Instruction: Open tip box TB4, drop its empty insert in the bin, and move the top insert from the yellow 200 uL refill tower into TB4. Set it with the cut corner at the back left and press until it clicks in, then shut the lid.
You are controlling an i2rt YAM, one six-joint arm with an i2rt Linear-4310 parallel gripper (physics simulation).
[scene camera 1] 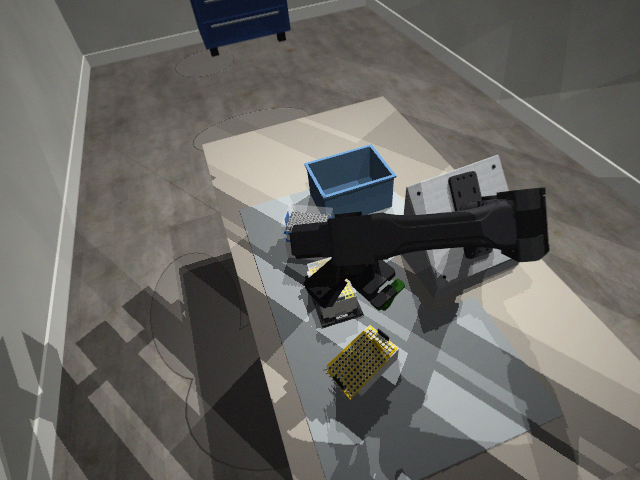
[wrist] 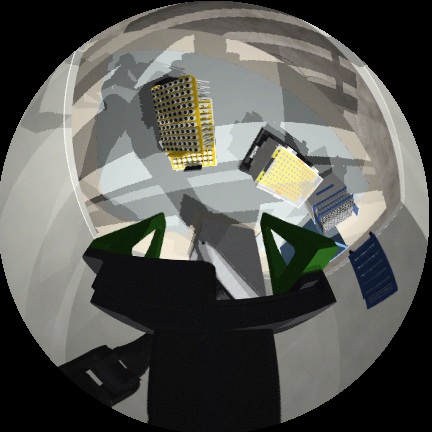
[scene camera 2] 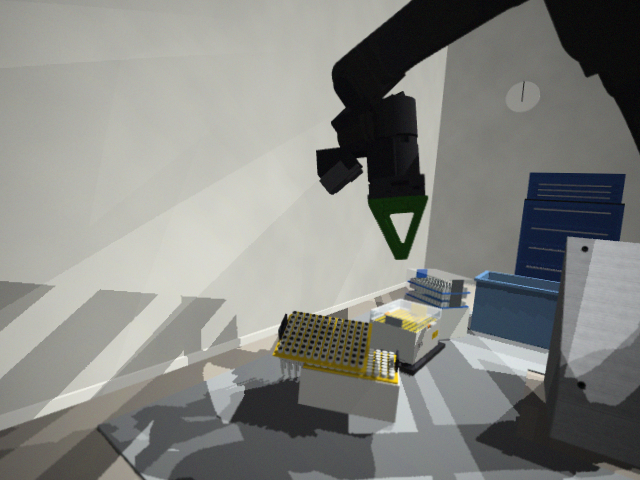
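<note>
A white box with a yellow insert under a clear lid (scene camera 1: 336,310) (scene camera 2: 395,338) (wrist: 289,176) stands on a black base; it looks like TB4, but its label is unreadable. The lid looks shut. The yellow tower (scene camera 2: 346,395) stands nearer the front of the mat. Its top insert (scene camera 1: 356,364) (scene camera 2: 325,338) (wrist: 175,117) is full of tips and sits shifted sideways, overhanging one end with tips hanging free; a lower insert's tips show at the other end. My gripper (scene camera 2: 401,254) (wrist: 212,217) is open and empty, raised above the boxes. The arm partly hides the clear-lidded box in scene camera 1.
The blue bin (scene camera 1: 351,204) (scene camera 2: 511,315) stands at the back. A blue-trimmed tip stack with a clear cover (scene camera 1: 307,219) (scene camera 2: 434,289) (wrist: 336,210) stands between it and the clear-lidded box. A grey metal arm mount (scene camera 1: 429,204) (scene camera 2: 599,310) stands to the right.
</note>
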